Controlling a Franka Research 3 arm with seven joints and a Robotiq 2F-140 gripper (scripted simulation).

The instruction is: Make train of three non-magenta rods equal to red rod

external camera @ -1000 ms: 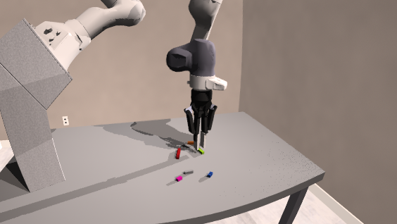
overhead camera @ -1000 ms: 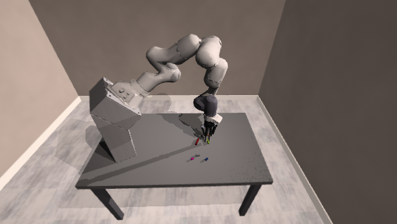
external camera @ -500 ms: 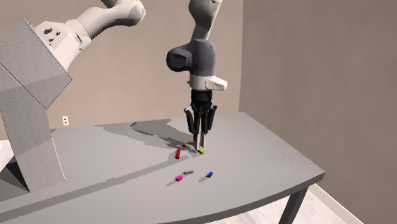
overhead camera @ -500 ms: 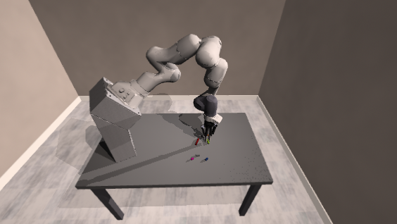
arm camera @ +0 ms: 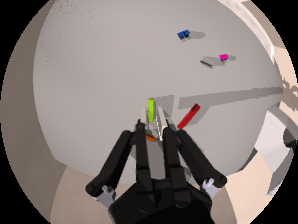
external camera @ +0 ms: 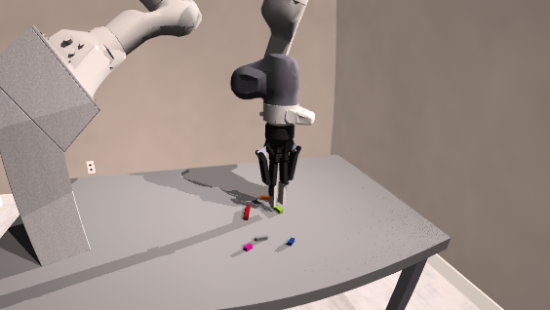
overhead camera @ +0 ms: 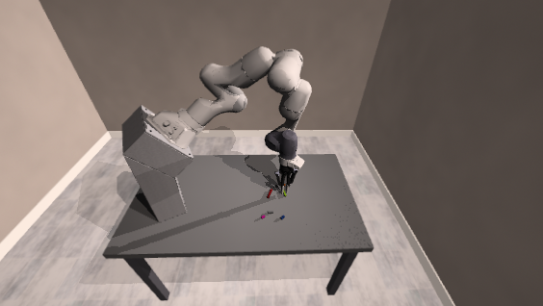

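The lime rod is 50 mm below my hand. Also, from my hand: grey rod (160 mm to the right, 50 mm below, 40 mm behind); then orange rod (60 mm to the left, 50 mm below, 30 mm behind); then red rod (80 mm behind, 50 mm below, 30 mm to the right).
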